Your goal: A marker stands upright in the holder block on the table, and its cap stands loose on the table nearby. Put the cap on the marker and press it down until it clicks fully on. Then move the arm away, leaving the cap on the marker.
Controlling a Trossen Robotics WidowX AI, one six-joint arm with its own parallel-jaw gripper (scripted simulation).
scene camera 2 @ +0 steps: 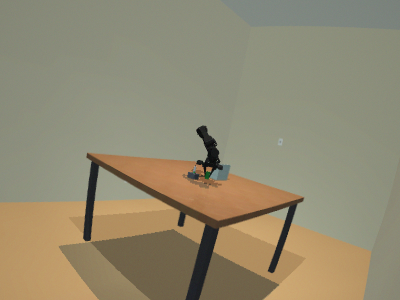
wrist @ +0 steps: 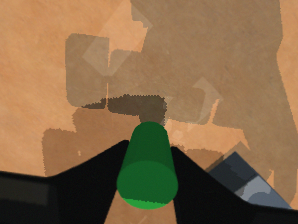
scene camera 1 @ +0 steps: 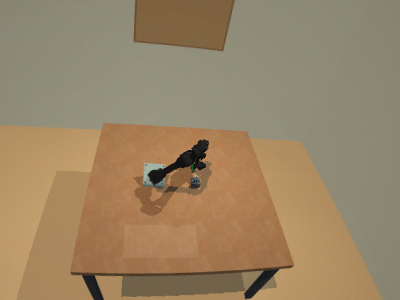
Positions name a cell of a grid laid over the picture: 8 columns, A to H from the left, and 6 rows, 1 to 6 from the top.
Labels:
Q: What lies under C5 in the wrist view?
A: The gripper.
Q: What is the gripper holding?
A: A marker cap.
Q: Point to a holder block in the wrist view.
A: G5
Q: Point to a marker cap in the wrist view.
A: At D5

